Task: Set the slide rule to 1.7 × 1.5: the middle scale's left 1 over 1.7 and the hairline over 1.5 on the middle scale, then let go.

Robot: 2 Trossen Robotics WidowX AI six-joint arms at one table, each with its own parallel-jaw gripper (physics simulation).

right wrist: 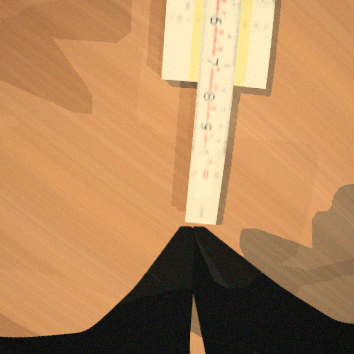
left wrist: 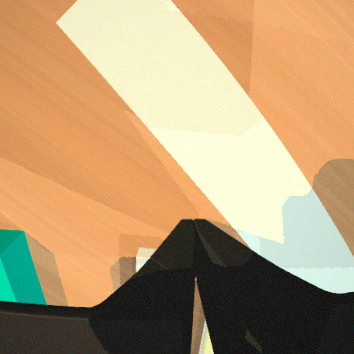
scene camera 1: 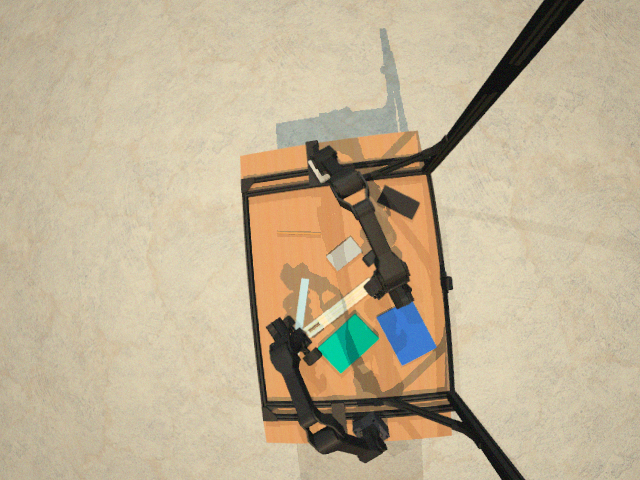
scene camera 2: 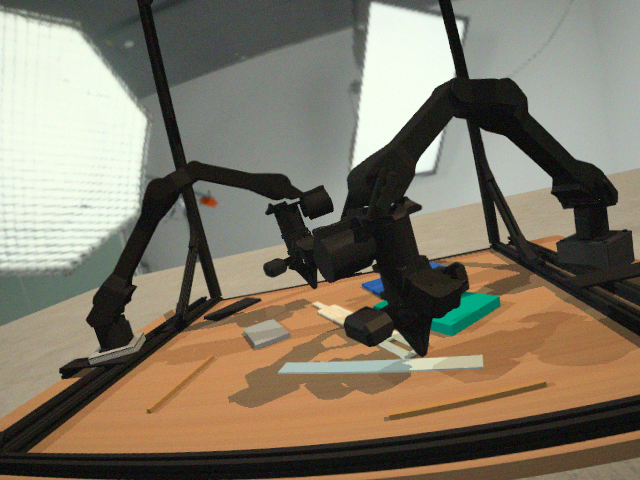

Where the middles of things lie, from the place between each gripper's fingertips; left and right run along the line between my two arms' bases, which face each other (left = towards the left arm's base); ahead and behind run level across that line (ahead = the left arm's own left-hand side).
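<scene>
The green block (scene camera 1: 354, 337) is 160 mm behind my left hand, 50 mm to the left of it and 10 mm above it. Counting from that same left hand, I find the middle slide (right wrist: 219, 35) 200 mm behind and 120 mm to the right, while the slide rule (scene camera 2: 404, 354) is 170 mm behind and 90 mm to the right. As for the pale strip (scene camera 2: 474, 361), my left hand is 10 mm short of it and 70 mm to the left of it.
From my right hand, the blue block (scene camera 1: 404, 328) is 5 cm behind, 23 cm to the left and 4 cm below. The slide rule is 16 cm ahead of my right hand, 9 cm to the left of it and 4 cm below it. Counted from the right hand as well, the grey block (scene camera 2: 261, 335) is 13 cm ahead, 10 cm to the right and 4 cm below, and the middle slide is 13 cm ahead, 7 cm to the left and 4 cm below.
</scene>
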